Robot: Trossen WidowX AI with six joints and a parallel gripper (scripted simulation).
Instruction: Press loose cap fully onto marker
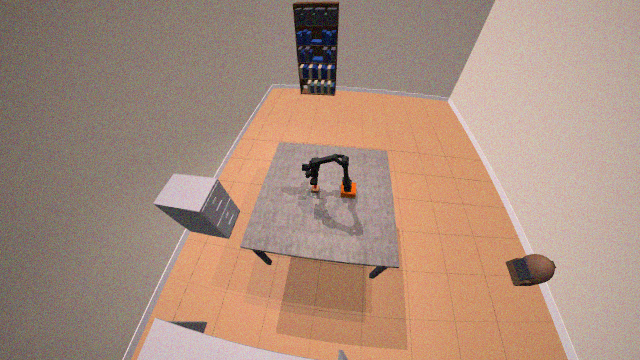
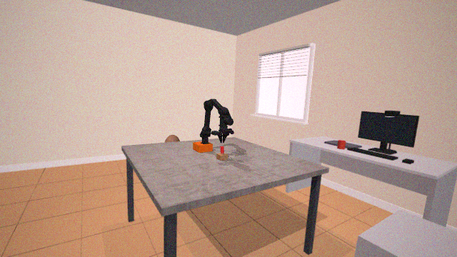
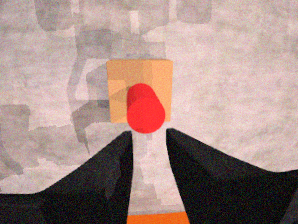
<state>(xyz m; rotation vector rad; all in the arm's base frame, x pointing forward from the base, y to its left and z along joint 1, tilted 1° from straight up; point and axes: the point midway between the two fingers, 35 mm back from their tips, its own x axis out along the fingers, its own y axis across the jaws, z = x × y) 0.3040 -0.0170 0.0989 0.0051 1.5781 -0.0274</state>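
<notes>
My gripper tip is 60 mm above the red cap. The rest, counted from my gripper tip: tan holder block: 110 mm below.
</notes>
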